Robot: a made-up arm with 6 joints. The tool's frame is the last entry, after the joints.
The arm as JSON. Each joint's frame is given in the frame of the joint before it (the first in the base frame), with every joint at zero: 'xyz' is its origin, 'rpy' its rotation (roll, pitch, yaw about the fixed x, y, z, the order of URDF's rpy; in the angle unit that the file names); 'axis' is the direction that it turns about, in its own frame. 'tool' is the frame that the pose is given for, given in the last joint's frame.
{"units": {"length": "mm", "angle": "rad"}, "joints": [
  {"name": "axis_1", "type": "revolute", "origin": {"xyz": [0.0, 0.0, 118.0], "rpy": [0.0, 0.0, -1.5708]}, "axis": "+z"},
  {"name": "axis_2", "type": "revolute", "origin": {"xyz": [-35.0, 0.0, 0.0], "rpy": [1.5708, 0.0, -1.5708]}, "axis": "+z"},
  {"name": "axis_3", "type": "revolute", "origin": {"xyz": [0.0, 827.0, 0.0], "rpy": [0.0, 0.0, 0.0]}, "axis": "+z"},
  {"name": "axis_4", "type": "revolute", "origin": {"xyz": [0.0, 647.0, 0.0], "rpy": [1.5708, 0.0, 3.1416]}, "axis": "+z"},
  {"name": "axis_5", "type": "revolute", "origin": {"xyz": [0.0, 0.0, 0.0], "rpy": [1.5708, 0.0, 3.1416]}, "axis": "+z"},
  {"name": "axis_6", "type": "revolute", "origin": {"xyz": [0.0, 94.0, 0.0], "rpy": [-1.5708, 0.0, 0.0]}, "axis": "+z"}
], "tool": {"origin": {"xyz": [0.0, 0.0, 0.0], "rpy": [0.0, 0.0, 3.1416]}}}
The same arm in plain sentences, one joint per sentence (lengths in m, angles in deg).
The arm has six revolute joints in a row. What follows holds with every joint at zero, and every direction is one of the base frame's. The first joint lies 0.118 m along +z from the base frame's origin and rotates about +z. The second joint lies 0.035 m along +y from the first joint and rotates about +y. The third joint lies 0.827 m along +z from the second joint and rotates about +y. The fourth joint lies 0.647 m along +z from the third joint and rotates about +z. The fifth joint lies at the same point as the fourth joint and rotates about +y. The sixth joint lies 0.094 m along +z from the fifth joint and rotates about +z. The tool frame, which is the frame that the pose is given for, lies at the same point as the sixth joint; its axes are the base frame's turned by roll 0, pitch 0 and yaw 0 deg (as in URDF: about the fixed x, then y, then z).
